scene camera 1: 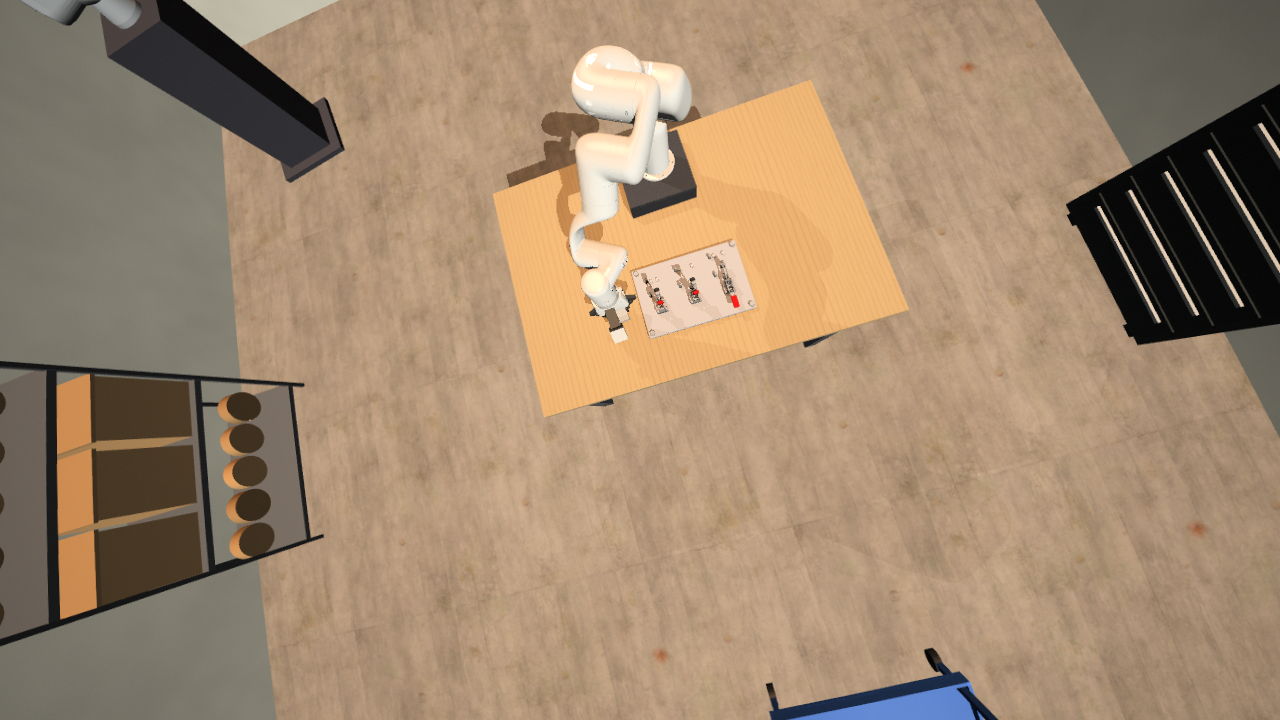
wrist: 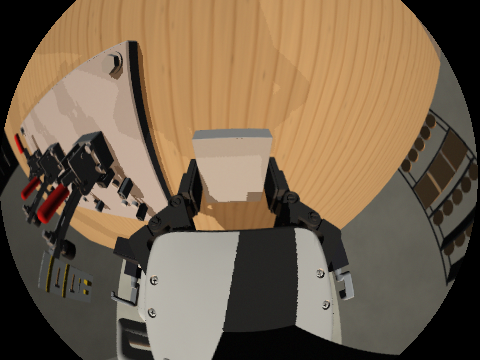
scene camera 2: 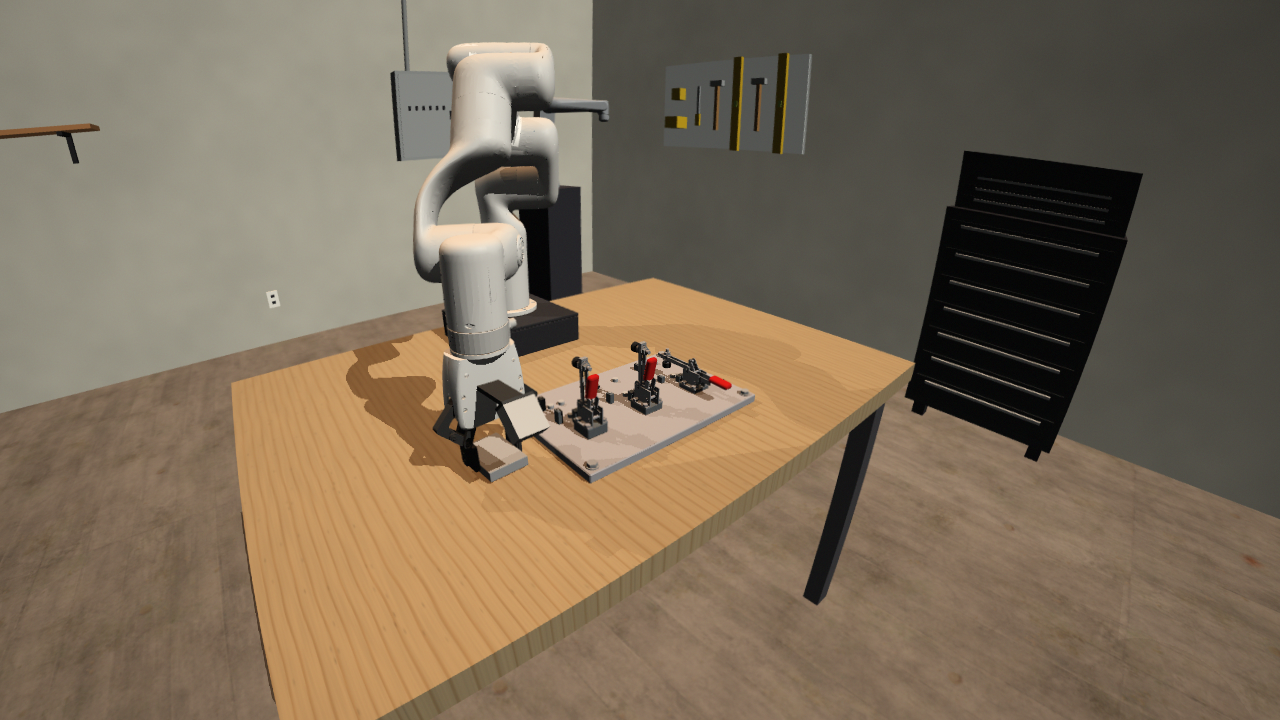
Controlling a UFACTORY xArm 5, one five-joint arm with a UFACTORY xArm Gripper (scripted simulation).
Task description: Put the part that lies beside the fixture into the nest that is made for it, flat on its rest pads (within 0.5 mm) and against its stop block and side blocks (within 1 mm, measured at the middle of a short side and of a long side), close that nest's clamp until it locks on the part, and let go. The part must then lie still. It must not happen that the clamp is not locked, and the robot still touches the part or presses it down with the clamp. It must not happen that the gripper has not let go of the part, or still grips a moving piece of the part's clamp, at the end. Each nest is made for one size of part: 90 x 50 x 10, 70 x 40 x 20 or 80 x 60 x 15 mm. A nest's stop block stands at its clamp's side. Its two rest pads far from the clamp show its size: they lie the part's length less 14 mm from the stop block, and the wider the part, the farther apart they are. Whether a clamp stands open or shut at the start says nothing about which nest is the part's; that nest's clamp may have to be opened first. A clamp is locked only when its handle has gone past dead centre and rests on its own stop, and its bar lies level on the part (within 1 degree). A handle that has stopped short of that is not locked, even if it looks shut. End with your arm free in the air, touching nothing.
Labels:
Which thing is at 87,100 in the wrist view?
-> A grey fixture plate.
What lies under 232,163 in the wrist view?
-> A flat part.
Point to a grey fixture plate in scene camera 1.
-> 715,304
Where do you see a grey fixture plate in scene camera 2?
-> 631,436

